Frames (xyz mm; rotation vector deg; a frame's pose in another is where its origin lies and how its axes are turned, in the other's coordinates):
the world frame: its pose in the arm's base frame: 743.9 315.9 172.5 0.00 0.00 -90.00
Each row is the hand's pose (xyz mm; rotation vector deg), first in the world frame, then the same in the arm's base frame.
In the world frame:
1: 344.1 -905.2 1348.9 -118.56 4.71 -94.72
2: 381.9 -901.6 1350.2 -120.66 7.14 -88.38
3: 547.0 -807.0 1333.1 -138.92 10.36 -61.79
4: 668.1 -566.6 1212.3 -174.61 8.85 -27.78
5: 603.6 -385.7 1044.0 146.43 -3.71 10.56
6: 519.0 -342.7 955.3 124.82 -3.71 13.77
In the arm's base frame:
1: -161.3 -28.2 1521.4 79.99 -86.61 93.32
2: -157.7 -66.0 1522.7 82.08 -92.40 93.18
3: -63.1 -231.1 1505.6 97.56 -113.29 75.30
4: 177.3 -352.2 1384.8 112.59 -124.61 21.99
5: 358.2 -287.7 1216.5 102.73 -108.07 -23.85
6: 401.2 -203.1 1127.8 88.22 -93.62 -36.97

